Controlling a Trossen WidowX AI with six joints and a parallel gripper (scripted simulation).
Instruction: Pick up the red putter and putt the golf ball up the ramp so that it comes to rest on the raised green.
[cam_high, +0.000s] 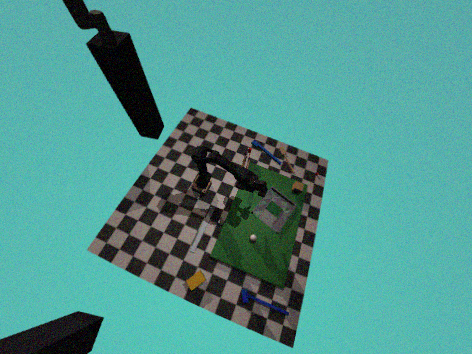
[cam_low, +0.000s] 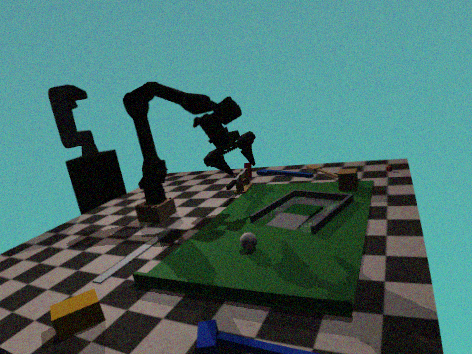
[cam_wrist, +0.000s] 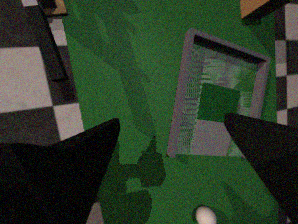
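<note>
My gripper tip is 23 cm to the right of the red putter, 8 cm past it and 8 cm above it. From my gripper tip the other things lie so: green mat: 14 cm below, 12 cm to the right, 12 cm ahead; brown block: 33 cm ahead, 14 cm to the left, 11 cm below; white golf ball: 27 cm to the right, 12 cm below, 5 cm ahead.
</note>
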